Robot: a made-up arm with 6 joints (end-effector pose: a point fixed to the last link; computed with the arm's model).
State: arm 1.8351 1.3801 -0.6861 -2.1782 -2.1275 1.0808
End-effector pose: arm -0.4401 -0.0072 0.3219 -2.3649 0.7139 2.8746
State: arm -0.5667 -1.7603 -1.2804 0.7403 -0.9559 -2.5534
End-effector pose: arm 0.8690 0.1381 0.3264 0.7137 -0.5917 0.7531
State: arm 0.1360 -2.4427 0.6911 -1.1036 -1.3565 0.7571
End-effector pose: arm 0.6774 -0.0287 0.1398 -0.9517 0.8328 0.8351
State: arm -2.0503 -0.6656 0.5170 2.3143 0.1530 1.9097
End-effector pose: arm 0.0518 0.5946 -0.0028 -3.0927 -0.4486 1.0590
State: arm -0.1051 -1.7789 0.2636 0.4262 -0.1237 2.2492
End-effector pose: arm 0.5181 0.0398 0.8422 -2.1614 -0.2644 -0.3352
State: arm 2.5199 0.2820 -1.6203 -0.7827 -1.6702 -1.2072
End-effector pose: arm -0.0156 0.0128 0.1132 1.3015 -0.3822 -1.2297
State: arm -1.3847 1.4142 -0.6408 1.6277 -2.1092 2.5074
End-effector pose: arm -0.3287 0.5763 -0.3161 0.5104 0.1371 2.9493
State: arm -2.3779 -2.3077 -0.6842 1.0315 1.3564 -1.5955
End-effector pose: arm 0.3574 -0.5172 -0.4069 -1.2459 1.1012 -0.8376
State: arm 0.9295 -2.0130 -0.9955 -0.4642 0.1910 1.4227
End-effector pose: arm -0.2478 0.4968 0.5013 2.1999 -0.3468 1.1803
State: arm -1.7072 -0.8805 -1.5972 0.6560 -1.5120 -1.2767
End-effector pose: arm 0.0468 0.6964 -0.0898 -2.7538 -0.0254 1.6018
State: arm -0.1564 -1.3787 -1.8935 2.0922 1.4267 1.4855
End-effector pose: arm 0.2470 0.2471 0.6823 -2.0223 -1.1320 -0.7779
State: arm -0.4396 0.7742 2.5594 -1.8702 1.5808 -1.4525
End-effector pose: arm -0.0618 0.2237 0.6254 -1.1225 -0.4058 -1.0491
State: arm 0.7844 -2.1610 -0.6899 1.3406 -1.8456 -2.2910
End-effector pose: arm -0.0342 -0.0958 0.8198 -1.7924 -0.8543 -2.4454
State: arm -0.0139 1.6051 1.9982 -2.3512 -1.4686 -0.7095
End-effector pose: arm 0.3668 0.0974 0.0698 2.2907 -0.8155 -1.1150
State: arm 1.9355 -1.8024 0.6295 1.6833 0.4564 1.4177
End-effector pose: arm -0.7409 0.1098 0.0822 -1.1768 0.4502 -2.9587
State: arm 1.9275 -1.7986 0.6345 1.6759 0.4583 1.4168
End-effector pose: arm -0.7417 0.1091 0.0906 -1.1860 0.4361 -2.9596
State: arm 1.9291 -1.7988 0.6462 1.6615 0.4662 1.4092
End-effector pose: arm -0.7433 0.1002 0.0956 -1.2096 0.4249 -2.9517
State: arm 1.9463 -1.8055 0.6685 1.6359 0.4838 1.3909
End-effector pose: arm -0.7456 0.0781 0.0943 -1.2556 0.4190 -2.9289
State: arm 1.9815 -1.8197 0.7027 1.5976 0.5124 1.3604
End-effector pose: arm -0.7466 0.0405 0.0846 -1.3252 0.4195 -2.8876
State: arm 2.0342 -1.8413 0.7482 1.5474 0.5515 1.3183
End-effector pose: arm -0.7422 -0.0121 0.0651 -1.4132 0.4262 -2.8262
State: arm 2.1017 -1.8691 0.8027 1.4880 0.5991 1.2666
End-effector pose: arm -0.7276 -0.0762 0.0362 -1.5106 0.4377 -2.7451
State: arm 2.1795 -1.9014 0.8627 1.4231 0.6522 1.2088
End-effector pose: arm -0.6994 -0.1455 0.0004 -1.6064 0.4508 -2.6476
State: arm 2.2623 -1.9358 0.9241 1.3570 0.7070 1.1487
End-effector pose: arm -0.6573 -0.2126 -0.0378 -1.6916 0.4613 -2.5397
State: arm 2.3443 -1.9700 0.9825 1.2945 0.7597 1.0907
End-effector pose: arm -0.6054 -0.2711 -0.0733 -1.7606 0.4661 -2.4305
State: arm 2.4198 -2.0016 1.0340 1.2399 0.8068 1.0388
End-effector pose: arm -0.5509 -0.3173 -0.1026 -1.8120 0.4642 -2.3300
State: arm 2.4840 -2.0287 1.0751 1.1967 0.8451 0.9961
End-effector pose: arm -0.5014 -0.3503 -0.1242 -1.8465 0.4580 -2.2466
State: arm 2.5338 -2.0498 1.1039 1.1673 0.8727 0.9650
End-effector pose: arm -0.4629 -0.3716 -0.1388 -1.8656 0.4516 -2.1855
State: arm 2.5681 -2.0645 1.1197 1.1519 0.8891 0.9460
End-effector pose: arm -0.4382 -0.3834 -0.1480 -1.8708 0.4487 -2.1475
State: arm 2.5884 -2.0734 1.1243 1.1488 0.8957 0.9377
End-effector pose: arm -0.4265 -0.3883 -0.1536 -1.8650 0.4510 -2.1294
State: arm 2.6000 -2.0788 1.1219 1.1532 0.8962 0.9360
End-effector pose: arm -0.4230 -0.3893 -0.1573 -1.8525 0.4571 -2.1232
